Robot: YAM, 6 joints.
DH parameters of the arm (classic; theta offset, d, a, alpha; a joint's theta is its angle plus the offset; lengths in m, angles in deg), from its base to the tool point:
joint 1: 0 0.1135 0.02 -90
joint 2: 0 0 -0.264 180
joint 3: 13.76 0 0.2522 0
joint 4: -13.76 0 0.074 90
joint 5: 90 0 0 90
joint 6: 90 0.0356 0 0
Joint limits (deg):
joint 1: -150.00..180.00
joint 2: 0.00..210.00
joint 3: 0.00..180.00
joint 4: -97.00..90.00
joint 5: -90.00..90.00
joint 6: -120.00..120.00
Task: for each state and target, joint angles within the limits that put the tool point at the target. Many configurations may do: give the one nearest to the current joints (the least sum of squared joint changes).
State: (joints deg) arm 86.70 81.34 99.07 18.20 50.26 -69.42
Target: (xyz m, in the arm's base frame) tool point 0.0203 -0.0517 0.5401
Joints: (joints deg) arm 79.10 27.90 76.11 11.06 56.58 -69.42
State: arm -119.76 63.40 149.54 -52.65 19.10 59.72
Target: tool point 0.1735 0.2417 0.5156
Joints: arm -127.92 31.00 148.56 -72.11 19.09 59.72
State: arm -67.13 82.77 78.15 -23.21 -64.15 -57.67
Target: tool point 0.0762 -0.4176 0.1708
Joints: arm -83.82 117.17 79.60 -17.89 -59.81 -57.67
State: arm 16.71 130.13 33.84 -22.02 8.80 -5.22
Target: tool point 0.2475 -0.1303 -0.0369
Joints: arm -26.02 133.30 50.95 -14.82 13.81 -5.22
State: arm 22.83 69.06 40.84 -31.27 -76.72 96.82
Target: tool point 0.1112 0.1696 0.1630
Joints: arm 46.93 77.33 33.01 -31.25 -76.23 96.82
